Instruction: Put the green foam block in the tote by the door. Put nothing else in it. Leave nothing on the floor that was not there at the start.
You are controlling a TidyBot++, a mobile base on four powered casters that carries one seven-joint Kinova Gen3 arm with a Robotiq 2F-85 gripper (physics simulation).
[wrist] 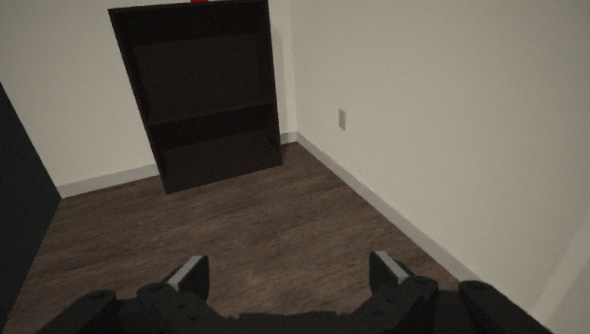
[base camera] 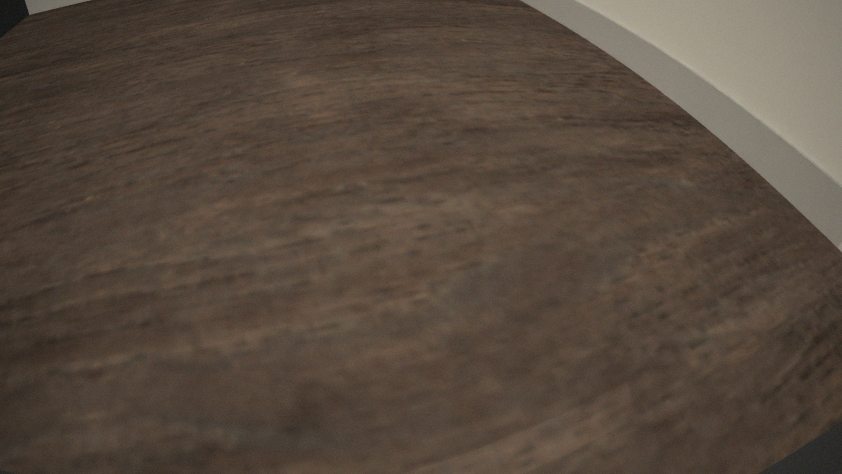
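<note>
My gripper is open and empty, its two fingers wide apart at the bottom of the wrist view, with wood floor showing between them. The green foam block and the tote do not show in either view. No door shows that I can make out.
A dark shelf unit stands against the far wall near the corner, with part of a red thing on its top. A dark panel stands at the left. A pale wall with a grey baseboard runs along the right.
</note>
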